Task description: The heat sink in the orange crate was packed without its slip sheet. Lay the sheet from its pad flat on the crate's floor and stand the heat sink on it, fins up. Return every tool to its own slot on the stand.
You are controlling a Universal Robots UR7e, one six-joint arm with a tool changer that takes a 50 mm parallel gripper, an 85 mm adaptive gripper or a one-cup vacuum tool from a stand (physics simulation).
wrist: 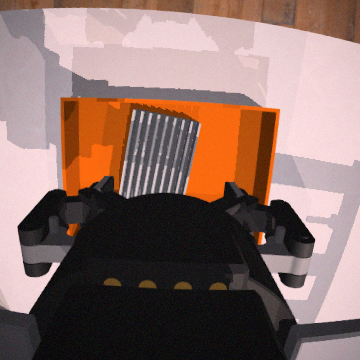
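Frame: origin at the arm's base, x left, y back, z up, level; metres.
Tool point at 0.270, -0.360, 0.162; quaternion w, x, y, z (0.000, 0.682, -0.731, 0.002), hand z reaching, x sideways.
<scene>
A point is followed by its place in that frame, as x, y, z.
The orange crate (217, 145) @[0.295, -0.409, -0.084] lies ahead of and below the gripper in the wrist view; its near side is partly hidden by the gripper body. The grey ribbed heat sink (160, 152) @[0.294, -0.354, -0.054] rests inside it, left of the middle, fins up and turned slightly against the crate walls. Its near end is hidden behind the gripper. My adaptive gripper (168, 186) is open, with its fingertips wide apart over the near part of the crate and no object seen between them. The slip sheet, its pad and the tool stand cannot be made out in this view.
The crate's left wall (64, 145) @[0.304, -0.270, -0.045] and right wall (272, 155) @[0.292, -0.451, -0.044] rise on either side of the heat sink. The pale table top (320, 90) @[0.352, -0.517, -0.087] carries broad shadows and ends at a curved far edge, with wooden floor (200, 9) beyond. Grey parts show at both lower corners.
</scene>
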